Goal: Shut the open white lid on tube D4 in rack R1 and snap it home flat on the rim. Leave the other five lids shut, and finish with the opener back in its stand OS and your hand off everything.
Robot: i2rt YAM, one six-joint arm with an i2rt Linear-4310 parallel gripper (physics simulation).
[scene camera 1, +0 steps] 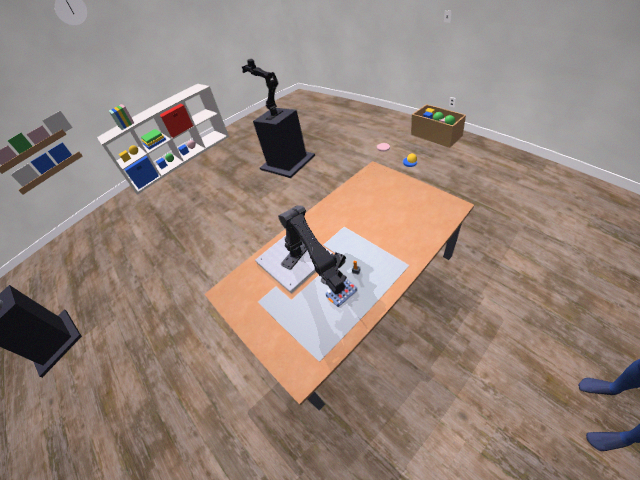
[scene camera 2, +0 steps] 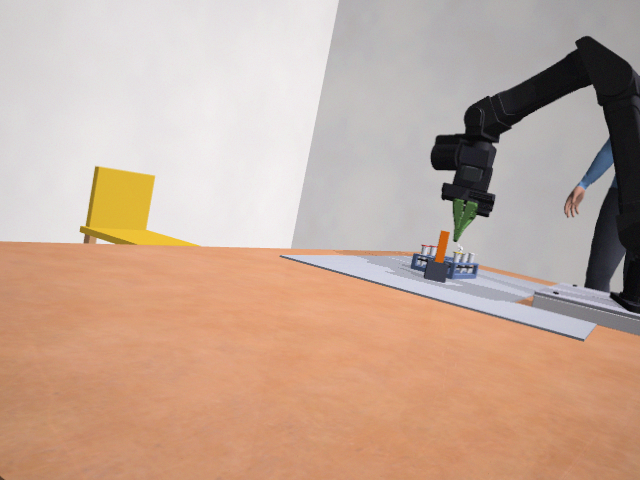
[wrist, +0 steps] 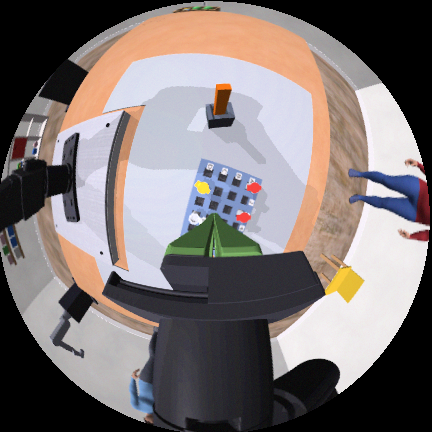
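Pixels of known places: gripper, between the fingertips: [scene camera 2: 454,241] [wrist: 213,217]; arm's base, origin of its link: [scene camera 1: 296,254] [wrist: 69,177].
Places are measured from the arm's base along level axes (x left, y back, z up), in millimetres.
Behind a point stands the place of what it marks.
The blue rack R1 [scene camera 2: 465,277] {x -74, y -290, z -22 mm} [wrist: 214,182] {x -41, y -327, z 5 mm} stands on the mat, its near part hidden by the fingers in the wrist view. A white lid [wrist: 194,218] {x -85, y -302, z 16 mm} shows left of the fingertips; a small white lid [scene camera 2: 459,248] {x -81, y -314, z 29 mm} stands raised just below them in scene camera 2. Which lid is D4's is too small to read. A yellow lid [wrist: 202,187] {x -46, y -312, z 23 mm} and two red lids [wrist: 254,187] {x -43, y -373, z 23 mm} [wrist: 243,217] {x -81, y -363, z 23 mm} look shut. The orange opener [scene camera 1: 355,263] {x 61, y -333, z 49 mm} [scene camera 2: 442,246] {x 68, y -328, z 34 mm} [wrist: 222,98] {x 59, y -331, z 41 mm} stands upright in its dark stand OS [scene camera 2: 435,272] {x 77, y -330, z -11 mm} [wrist: 220,120] {x 49, y -333, z -1 mm}. My gripper [scene camera 2: 455,240] {x -76, y -325, z 41 mm} [wrist: 213,217] {x -76, y -325, z 41 mm} is shut and empty, close above the rack.
The grey mat [scene camera 1: 382,263] {x 169, y -427, z -25 mm} [scene camera 2: 361,268] {x 144, y -440, z -25 mm} [wrist: 285,110] {x 116, y -458, z -25 mm} lies on the orange table [scene camera 1: 413,201] {x 682, y -395, z -28 mm} [scene camera 2: 232,335] {x 675, y -387, z -28 mm}. The arm's pale base plate [scene camera 1: 273,266] {x -125, y 64, z 1 mm} [wrist: 92,190] {x -40, y -104, z -1 mm} is beside the mat. The opener stands beyond the rack in the wrist view.
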